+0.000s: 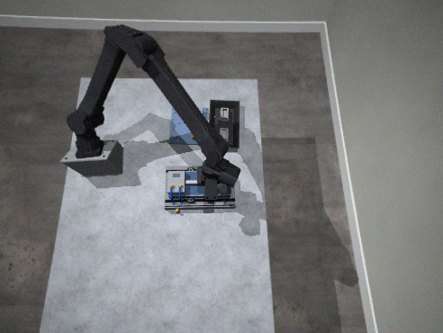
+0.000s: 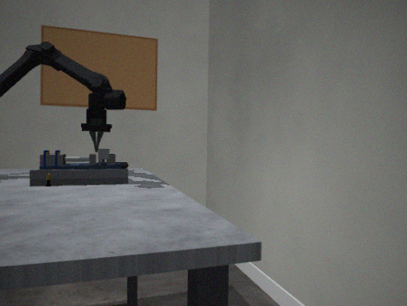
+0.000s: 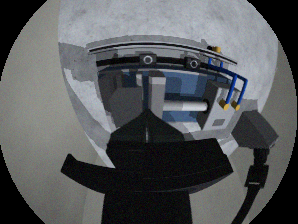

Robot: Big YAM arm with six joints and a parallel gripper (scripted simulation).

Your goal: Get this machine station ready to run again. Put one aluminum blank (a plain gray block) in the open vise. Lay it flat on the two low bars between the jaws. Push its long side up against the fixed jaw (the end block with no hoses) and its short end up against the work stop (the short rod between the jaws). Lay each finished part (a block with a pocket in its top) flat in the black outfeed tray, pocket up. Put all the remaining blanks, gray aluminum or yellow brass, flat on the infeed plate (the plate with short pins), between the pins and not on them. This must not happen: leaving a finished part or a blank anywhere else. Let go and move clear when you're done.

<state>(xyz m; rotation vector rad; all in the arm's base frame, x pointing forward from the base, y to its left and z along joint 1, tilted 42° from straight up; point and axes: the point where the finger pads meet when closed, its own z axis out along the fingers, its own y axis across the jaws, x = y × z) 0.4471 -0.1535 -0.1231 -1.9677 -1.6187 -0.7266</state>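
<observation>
My hand is 2 cm short of the gray block and 1 cm above it. From my hand the other things lie so: yellow brass blank: 2 cm behind, 26 cm to the left, 9 cm below; vise: 4 cm behind, 1 cm to the left, 7 cm below; blue infeed plate: 5 cm behind, 31 cm to the left, 11 cm below.
</observation>
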